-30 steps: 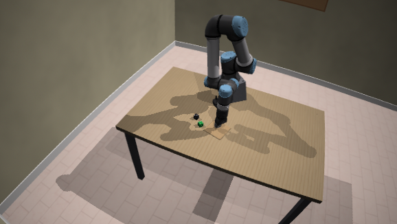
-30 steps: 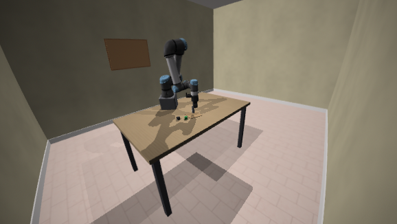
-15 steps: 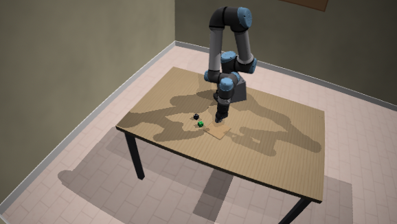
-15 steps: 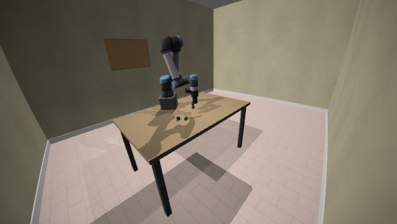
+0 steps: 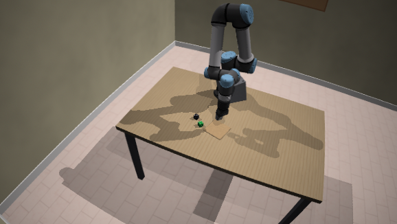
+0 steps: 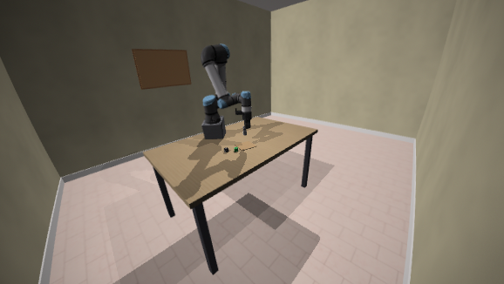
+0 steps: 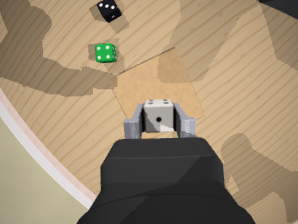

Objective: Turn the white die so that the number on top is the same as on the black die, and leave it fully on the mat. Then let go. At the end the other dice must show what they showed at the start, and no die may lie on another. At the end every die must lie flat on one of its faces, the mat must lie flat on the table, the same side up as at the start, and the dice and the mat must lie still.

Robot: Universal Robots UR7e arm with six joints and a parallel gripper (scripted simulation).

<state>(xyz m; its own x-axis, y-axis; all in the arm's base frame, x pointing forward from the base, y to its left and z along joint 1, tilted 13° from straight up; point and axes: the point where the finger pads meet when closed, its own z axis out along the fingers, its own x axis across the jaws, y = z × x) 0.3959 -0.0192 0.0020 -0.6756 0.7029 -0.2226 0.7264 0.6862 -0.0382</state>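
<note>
Now: hand 120 mm above the tan mat. Also, from my hand: green die (120 mm to the right, 110 mm below); black die (170 mm to the right, 110 mm below, 70 mm behind); white die (right at my hand).
</note>
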